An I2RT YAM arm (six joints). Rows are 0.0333 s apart.
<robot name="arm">
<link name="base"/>
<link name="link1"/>
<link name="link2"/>
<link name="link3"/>
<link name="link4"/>
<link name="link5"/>
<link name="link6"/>
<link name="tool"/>
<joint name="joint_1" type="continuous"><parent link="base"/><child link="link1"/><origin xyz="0 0 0.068" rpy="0 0 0"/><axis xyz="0 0 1"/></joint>
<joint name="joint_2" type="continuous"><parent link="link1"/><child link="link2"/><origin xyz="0.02 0.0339 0.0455" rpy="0 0 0"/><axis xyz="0 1 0"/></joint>
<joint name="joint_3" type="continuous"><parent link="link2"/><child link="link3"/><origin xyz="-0.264 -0.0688 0" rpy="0 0 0"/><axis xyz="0 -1 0"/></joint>
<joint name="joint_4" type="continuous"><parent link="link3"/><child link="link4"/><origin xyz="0.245 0.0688 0.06" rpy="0 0 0"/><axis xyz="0 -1 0"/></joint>
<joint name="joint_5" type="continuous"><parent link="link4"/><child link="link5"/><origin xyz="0.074 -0.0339 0.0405" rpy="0 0 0"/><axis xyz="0 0 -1"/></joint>
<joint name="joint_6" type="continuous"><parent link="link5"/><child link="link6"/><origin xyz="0.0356 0 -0.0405" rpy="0 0 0"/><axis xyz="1 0 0"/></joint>
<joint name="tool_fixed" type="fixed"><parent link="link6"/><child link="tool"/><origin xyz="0 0 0" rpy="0 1.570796 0"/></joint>
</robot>
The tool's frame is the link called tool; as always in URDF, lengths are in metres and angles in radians. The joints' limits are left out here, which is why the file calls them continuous.
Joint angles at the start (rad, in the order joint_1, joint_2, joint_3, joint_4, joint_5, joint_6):
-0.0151, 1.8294, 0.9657, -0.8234, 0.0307, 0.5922
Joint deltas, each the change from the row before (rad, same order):
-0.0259, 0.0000, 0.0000, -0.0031, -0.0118, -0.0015
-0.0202, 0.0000, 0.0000, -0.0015, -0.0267, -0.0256
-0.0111, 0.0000, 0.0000, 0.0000, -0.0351, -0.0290
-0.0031, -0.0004, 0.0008, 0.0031, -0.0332, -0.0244
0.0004, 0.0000, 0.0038, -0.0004, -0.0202, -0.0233
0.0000, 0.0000, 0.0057, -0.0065, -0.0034, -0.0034
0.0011, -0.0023, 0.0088, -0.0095, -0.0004, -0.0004
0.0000, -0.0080, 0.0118, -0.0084, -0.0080, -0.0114
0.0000, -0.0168, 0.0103, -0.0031, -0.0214, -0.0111
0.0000, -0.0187, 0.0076, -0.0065, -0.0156, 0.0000
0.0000, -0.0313, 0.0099, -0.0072, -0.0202, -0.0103
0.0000, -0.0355, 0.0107, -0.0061, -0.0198, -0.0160
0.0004, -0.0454, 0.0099, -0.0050, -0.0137, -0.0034
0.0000, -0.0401, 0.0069, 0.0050, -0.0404, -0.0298
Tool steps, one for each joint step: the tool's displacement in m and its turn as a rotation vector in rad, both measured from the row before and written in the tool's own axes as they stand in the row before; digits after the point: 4 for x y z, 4 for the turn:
-0.0034, -0.0059, 0.0002, -0.0102, 0.0114, 0.0241
-0.0024, -0.0040, 0.0001, -0.0235, 0.0173, -0.0056
-0.0010, -0.0016, 0.0000, -0.0312, 0.0188, -0.0180
-0.0003, 0.0005, -0.0003, -0.0313, 0.0129, -0.0216
-0.0003, 0.0012, -0.0008, -0.0193, 0.0067, -0.0240
-0.0004, 0.0005, -0.0013, -0.0026, 0.0023, -0.0033
-0.0005, 0.0009, -0.0025, -0.0009, -0.0012, -0.0016
-0.0009, 0.0014, -0.0047, -0.0123, -0.0064, -0.0126
-0.0005, 0.0019, -0.0067, -0.0298, -0.0116, -0.0139
0.0004, 0.0014, -0.0066, -0.0227, -0.0106, -0.0027
0.0010, 0.0020, -0.0105, -0.0329, -0.0212, -0.0156
0.0011, 0.0024, -0.0118, -0.0348, -0.0272, -0.0230
0.0019, 0.0027, -0.0142, -0.0332, -0.0390, -0.0134
0.0015, 0.0036, -0.0123, -0.0575, -0.0300, -0.0411

